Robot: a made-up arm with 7 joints. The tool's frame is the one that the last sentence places.
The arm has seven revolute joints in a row. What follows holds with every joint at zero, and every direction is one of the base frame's. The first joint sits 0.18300 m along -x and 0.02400 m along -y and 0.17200 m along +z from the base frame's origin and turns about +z. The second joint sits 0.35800 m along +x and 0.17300 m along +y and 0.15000 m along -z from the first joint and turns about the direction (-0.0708, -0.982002, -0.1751). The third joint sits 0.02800 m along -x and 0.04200 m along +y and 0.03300 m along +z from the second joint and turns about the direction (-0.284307, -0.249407, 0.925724). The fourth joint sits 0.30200 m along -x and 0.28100 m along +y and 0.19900 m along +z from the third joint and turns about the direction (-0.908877, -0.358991, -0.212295). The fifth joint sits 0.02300 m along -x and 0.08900 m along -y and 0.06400 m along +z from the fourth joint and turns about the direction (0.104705, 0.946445, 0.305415). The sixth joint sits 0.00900 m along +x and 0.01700 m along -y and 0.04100 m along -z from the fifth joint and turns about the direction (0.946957, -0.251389, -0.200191). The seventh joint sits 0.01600 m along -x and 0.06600 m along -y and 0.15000 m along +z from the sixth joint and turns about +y. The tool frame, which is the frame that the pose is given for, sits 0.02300 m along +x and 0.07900 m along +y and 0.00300 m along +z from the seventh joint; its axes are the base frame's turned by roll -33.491, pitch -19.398 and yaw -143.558 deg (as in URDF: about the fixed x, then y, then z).
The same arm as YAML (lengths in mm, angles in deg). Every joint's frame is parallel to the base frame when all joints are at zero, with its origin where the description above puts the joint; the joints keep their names.
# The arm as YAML. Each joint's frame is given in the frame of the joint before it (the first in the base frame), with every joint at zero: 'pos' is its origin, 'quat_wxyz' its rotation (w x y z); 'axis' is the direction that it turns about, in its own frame. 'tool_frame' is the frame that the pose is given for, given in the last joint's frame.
length_unit: mm
angle_unit: deg
joints:
  - joint: joint 1
    pos: [-183.0, -24.0, 172.0]
    quat_wxyz: [1.0, 0.0, 0.0, 0.0]
    axis: "+z"
  - joint: joint 2
    pos: [358.0, 173.0, -150.0]
    quat_wxyz: [1.0, 0.0, 0.0, 0.0]
    axis: [-0.0708, -0.982002, -0.1751]
  - joint: joint 3
    pos: [-28.0, 42.0, 33.0]
    quat_wxyz: [1.0, 0.0, 0.0, 0.0]
    axis: [-0.284307, -0.249407, 0.925724]
  - joint: joint 4
    pos: [-302.0, 281.0, 199.0]
    quat_wxyz: [1.0, 0.0, 0.0, 0.0]
    axis: [-0.908877, -0.358991, -0.212295]
  - joint: joint 5
    pos: [-23.0, -89.0, 64.0]
    quat_wxyz: [1.0, 0.0, 0.0, 0.0]
    axis: [0.104705, 0.946445, 0.305415]
  - joint: joint 6
    pos: [9.0, -17.0, -41.0]
    quat_wxyz: [1.0, 0.0, 0.0, 0.0]
    axis: [0.946957, -0.251389, -0.200191]
  - joint: joint 7
    pos: [-16.0, -66.0, 150.0]
    quat_wxyz: [1.0, 0.0, 0.0, 0.0]
    axis: "+y"
tool_frame:
  pos: [23.0, 79.0, 3.0]
  quat_wxyz: [0.249037, -0.242041, 0.219318, -0.911754]

